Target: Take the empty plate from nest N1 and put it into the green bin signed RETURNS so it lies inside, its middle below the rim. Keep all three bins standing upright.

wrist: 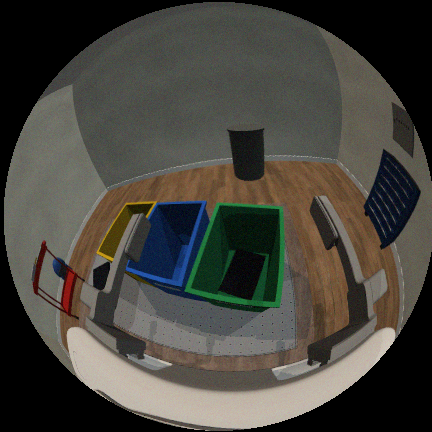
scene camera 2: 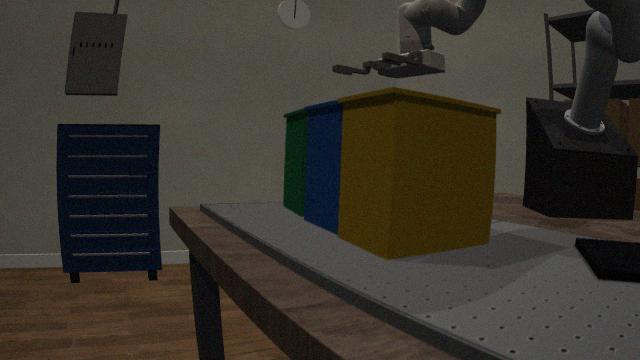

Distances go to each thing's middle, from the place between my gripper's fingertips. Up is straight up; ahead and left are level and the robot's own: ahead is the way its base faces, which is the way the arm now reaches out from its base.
The green bin (scene camera 2: 296, 125) is 200 mm below my hand, 30 mm ahead of it and 10 mm to the right of it. Also, from my hand: black plate (wrist: 242, 274) (280 mm below, 40 mm ahead, 10 mm to the right); then blue bin (scene camera 2: 324, 129) (200 mm below, 130 mm to the left, 70 mm ahead); then yellow bin (scene camera 2: 417, 177) (260 mm to the left, 200 mm below, 90 mm ahead).
